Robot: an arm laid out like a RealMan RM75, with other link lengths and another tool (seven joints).
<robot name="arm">
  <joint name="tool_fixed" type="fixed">
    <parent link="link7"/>
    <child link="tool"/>
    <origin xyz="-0.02 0.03 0.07" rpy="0 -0.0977 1.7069"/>
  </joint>
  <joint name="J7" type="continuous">
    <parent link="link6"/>
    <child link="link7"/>
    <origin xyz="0 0 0.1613" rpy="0 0 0"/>
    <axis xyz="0 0 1"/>
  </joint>
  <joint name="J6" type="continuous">
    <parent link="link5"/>
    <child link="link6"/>
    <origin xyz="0 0 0" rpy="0 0 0"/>
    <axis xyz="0 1 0"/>
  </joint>
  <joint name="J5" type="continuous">
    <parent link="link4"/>
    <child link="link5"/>
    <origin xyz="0 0 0.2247" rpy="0 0 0"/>
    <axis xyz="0 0 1"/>
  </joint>
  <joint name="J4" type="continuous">
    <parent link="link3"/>
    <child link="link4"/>
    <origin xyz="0 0 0" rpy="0 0 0"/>
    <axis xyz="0 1 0"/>
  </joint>
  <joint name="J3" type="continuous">
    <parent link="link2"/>
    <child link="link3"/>
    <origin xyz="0 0 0.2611" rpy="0 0 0"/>
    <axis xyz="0 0 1"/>
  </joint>
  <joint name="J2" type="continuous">
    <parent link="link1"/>
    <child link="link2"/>
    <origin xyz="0 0 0" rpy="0 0 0"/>
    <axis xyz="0 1 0"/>
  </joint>
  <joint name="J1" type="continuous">
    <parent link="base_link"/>
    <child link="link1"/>
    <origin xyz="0 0 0.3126" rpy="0 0 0"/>
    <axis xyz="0 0 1"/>
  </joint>
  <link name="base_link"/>
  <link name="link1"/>
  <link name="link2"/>
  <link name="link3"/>
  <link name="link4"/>
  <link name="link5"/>
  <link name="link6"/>
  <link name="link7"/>
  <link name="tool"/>
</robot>
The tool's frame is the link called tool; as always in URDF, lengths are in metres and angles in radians. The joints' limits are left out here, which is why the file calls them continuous.
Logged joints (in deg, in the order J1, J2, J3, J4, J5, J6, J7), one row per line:
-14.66 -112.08 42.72 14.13 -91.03 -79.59 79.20
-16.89 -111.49 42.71 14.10 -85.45 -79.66 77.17
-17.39 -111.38 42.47 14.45 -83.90 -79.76 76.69
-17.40 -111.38 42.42 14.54 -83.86 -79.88 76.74
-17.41 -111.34 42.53 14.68 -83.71 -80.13 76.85
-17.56 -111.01 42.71 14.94 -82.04 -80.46 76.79
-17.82 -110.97 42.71 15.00 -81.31 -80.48 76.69
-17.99 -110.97 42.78 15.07 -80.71 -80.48 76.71
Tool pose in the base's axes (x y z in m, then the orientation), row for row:
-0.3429 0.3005 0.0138 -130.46 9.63 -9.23
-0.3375 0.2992 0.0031 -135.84 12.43 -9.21
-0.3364 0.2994 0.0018 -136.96 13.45 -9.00
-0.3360 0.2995 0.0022 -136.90 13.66 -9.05
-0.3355 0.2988 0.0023 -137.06 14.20 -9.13
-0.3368 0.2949 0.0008 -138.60 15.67 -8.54
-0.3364 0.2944 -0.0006 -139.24 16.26 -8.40
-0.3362 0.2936 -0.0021 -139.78 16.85 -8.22
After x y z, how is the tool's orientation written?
As a rotation vector, in degrees.
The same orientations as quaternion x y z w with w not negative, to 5 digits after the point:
-0.90575 0.06686 -0.06408 0.41358
-0.92354 0.08451 -0.06262 0.36879
-0.92686 0.09102 -0.06091 0.35908
-0.92658 0.09246 -0.06125 0.35937
-0.92688 0.09603 -0.06174 0.35759
-0.93124 0.10529 -0.05738 0.34412
-0.93297 0.10895 -0.05628 0.33843
-0.93437 0.11263 -0.05495 0.33355

